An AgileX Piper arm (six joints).
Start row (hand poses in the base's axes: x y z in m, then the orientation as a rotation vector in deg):
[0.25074, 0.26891, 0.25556, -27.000, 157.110, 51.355]
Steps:
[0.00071, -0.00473, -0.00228, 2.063, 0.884, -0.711]
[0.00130, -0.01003, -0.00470, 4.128, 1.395, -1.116]
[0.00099, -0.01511, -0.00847, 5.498, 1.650, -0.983]
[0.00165, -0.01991, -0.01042, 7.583, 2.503, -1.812]
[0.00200, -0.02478, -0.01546, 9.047, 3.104, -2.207]
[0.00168, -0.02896, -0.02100, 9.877, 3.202, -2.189]
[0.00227, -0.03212, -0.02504, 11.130, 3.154, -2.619]
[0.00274, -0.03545, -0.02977, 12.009, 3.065, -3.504]
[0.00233, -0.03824, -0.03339, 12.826, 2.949, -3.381]
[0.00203, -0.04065, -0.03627, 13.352, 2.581, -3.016]
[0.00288, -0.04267, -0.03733, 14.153, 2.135, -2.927]
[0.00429, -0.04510, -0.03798, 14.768, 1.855, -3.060]
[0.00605, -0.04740, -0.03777, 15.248, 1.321, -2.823]
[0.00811, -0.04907, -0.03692, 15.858, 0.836, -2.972]
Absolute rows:
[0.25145, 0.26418, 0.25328, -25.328, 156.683, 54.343]
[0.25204, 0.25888, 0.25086, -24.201, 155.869, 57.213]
[0.25173, 0.25380, 0.24709, -24.043, 155.233, 59.166]
[0.25239, 0.24900, 0.24514, -22.180, 154.608, 62.098]
[0.25274, 0.24413, 0.24010, -21.128, 154.136, 64.197]
[0.25242, 0.23995, 0.23456, -20.957, 153.656, 65.320]
[0.25301, 0.23679, 0.23052, -20.122, 152.739, 66.779]
[0.25348, 0.23346, 0.22579, -18.739, 152.020, 67.602]
[0.25307, 0.23067, 0.22217, -18.792, 151.350, 68.605]
[0.25277, 0.22826, 0.21929, -19.332, 150.679, 69.167]
[0.25362, 0.22624, 0.21823, -19.457, 149.735, 69.949]
[0.25503, 0.22381, 0.21758, -19.249, 149.055, 70.522]
[0.25679, 0.22151, 0.21779, -19.673, 148.269, 70.887]
[0.25885, 0.21984, 0.21864, -19.515, 147.420, 71.328]

